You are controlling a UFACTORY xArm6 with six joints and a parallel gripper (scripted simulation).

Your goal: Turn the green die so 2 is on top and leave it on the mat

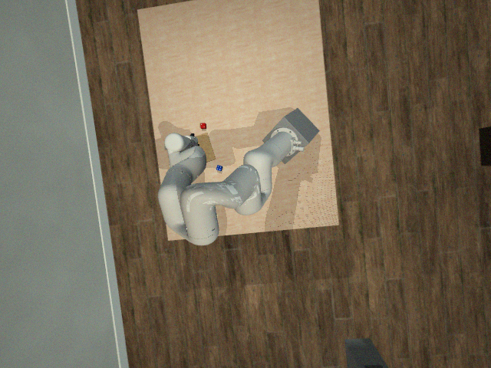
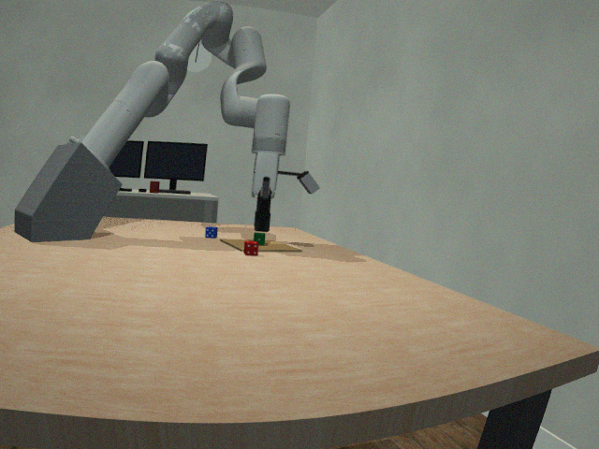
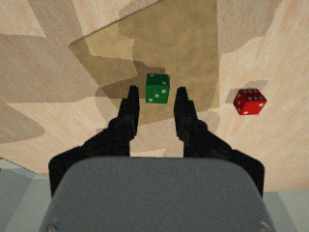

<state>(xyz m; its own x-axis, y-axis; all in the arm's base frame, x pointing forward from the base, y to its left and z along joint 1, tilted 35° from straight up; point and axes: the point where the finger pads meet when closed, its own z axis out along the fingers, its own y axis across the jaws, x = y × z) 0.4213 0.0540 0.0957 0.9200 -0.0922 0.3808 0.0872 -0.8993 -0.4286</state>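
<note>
Now: the green die 4 cm below my hand. The rest, counted from my hand: tan mat 5 cm below; blue die 13 cm behind, 7 cm to the left, 4 cm below; red die 12 cm to the right, 4 cm below, 1 cm behind.
</note>
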